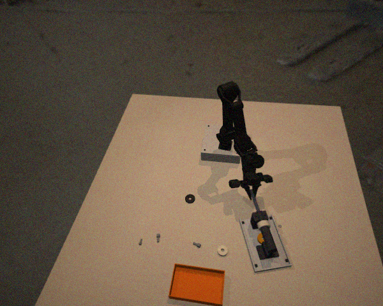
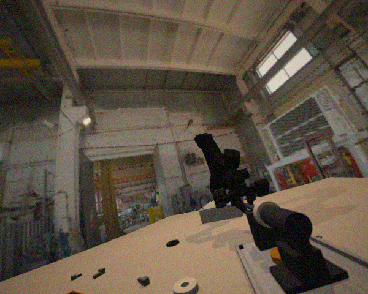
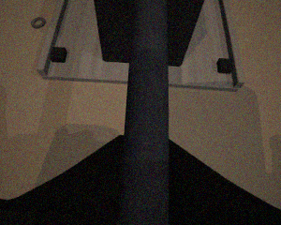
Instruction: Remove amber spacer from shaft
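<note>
My gripper tip is 5 cm short of the dark shaft, 3 cm below it and 2 cm to the right of it. Also, from my gripper tip: orange tray 40 cm ahead, 16 cm to the right, 4 cm below; then white spacer 13 cm ahead, 6 cm to the left, 3 cm above; then amber spacer 15 cm ahead, 7 cm to the left, 4 cm below.
</note>
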